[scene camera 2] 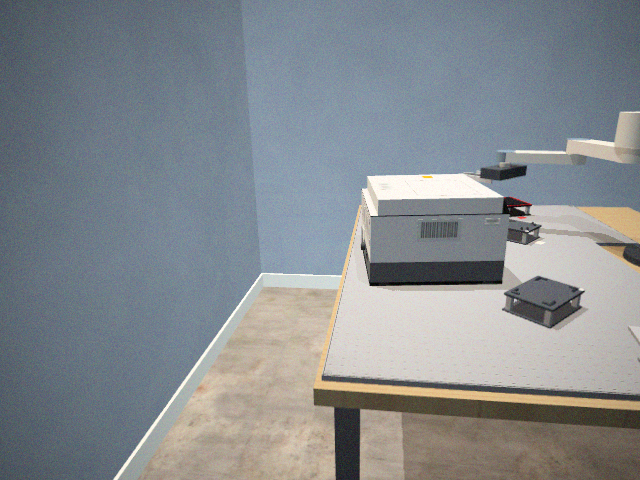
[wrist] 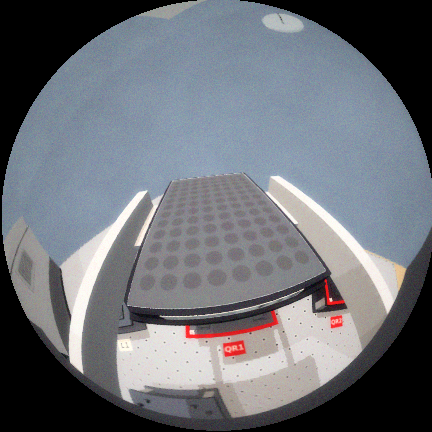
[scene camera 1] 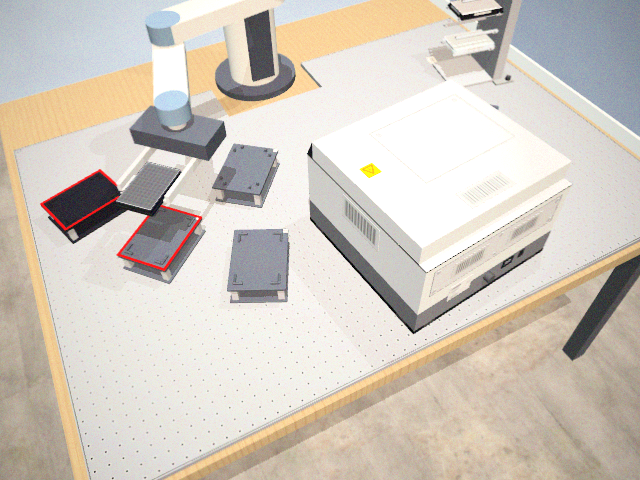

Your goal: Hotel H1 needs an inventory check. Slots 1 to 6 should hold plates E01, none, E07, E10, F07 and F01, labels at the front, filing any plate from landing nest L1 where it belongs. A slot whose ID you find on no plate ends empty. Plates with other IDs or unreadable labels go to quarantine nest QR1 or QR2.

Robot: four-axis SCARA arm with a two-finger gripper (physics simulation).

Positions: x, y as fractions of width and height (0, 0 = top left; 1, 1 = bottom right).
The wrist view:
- my gripper: 0.49, 0.44
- red-edged nest QR1: 0.56, 0.75
